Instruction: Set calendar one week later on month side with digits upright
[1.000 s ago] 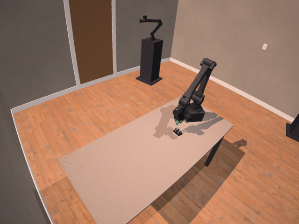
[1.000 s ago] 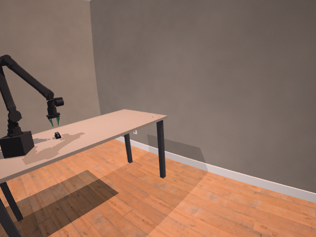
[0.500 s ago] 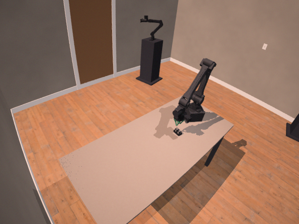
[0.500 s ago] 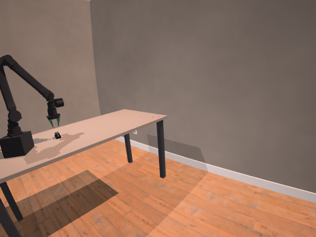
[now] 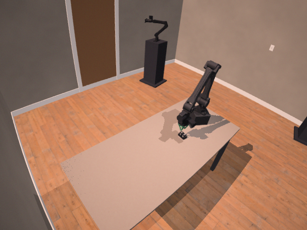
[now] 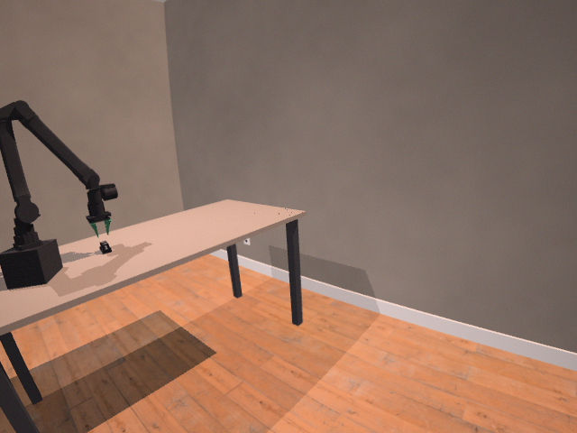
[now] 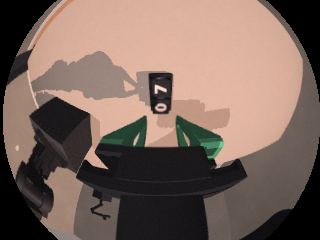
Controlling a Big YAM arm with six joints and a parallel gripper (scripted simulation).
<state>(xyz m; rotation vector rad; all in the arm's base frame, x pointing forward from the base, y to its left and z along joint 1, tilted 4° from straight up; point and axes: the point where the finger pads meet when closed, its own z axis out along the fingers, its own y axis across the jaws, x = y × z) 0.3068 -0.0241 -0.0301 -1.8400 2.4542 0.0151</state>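
Right now the dark calendar tray is 2 cm to the left of my hand and 7 cm below it.
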